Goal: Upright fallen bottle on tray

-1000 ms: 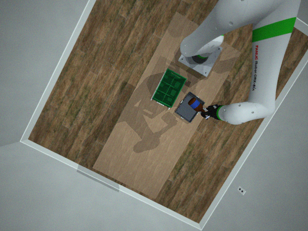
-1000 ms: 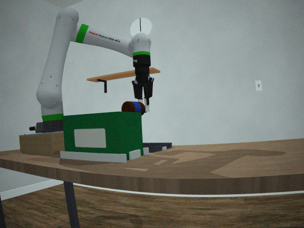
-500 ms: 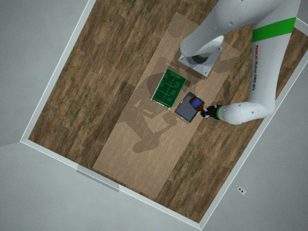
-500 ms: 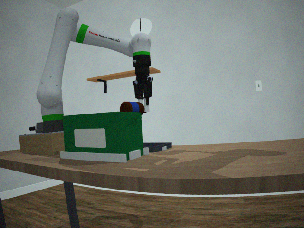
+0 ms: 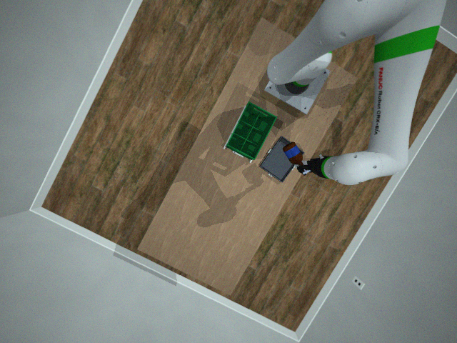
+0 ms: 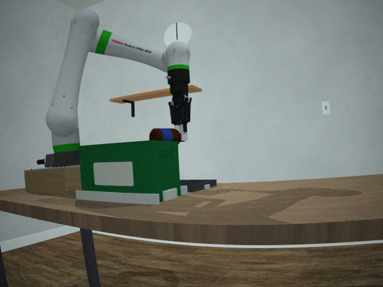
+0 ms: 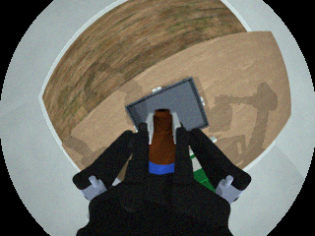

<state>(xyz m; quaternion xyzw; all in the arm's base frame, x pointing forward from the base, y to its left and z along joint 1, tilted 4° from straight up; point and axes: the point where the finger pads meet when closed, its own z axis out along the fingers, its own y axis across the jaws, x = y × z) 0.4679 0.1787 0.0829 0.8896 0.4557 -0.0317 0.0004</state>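
Right now the bottle is 4 cm to the right of my hand, 3 cm behind it and 2 cm below it. From my hand the other things lie so: green crate (32 cm to the right, 14 cm below, 8 cm behind); tray (21 cm below, 5 cm to the right, 1 cm behind).
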